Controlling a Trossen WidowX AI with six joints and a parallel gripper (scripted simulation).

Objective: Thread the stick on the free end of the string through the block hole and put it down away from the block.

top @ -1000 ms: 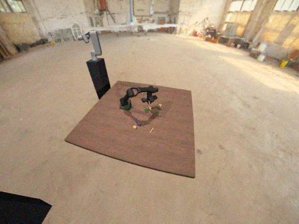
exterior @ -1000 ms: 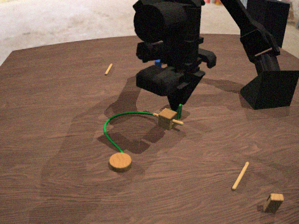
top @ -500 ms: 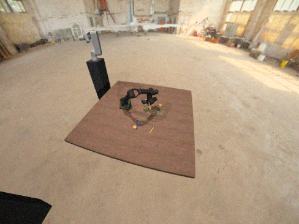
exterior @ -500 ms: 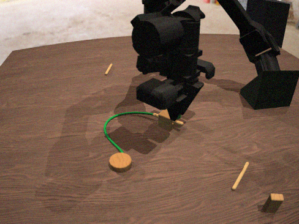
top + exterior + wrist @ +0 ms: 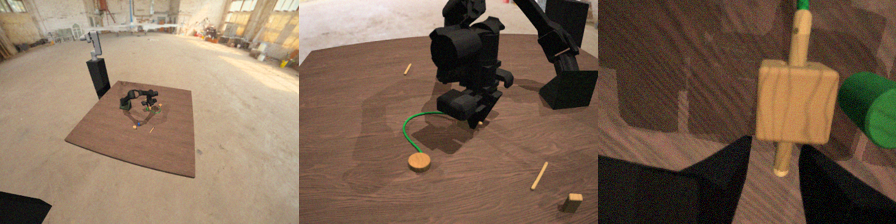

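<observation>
Now: the green cylinder 1 cm behind my gripper tip and 5 cm to the right of it. Round my gripper tip: blue cylinder (5 cm behind, 31 cm to the right); then thin wooden stick (2 cm ahead, 3 cm to the right); then round wooden button (13 cm ahead, 8 cm to the left, 1 cm below).
</observation>
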